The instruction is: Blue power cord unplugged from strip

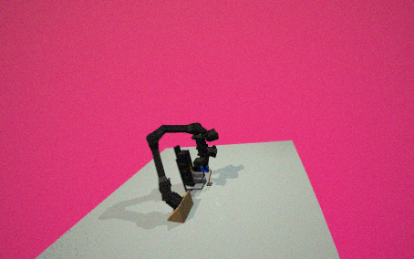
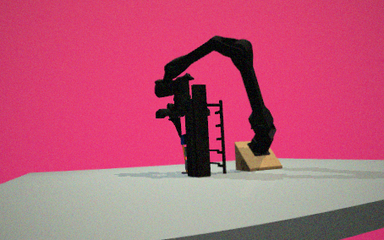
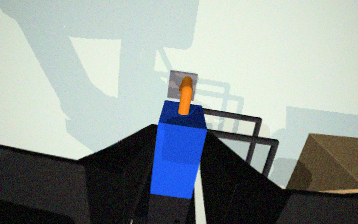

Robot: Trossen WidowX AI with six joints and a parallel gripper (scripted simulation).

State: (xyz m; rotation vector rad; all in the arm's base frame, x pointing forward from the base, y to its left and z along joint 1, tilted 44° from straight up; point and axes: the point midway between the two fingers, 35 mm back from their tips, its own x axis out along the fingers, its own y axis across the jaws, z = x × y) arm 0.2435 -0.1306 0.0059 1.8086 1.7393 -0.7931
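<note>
Now: the blue plug 30 mm to the left of my gripper tip.
</note>
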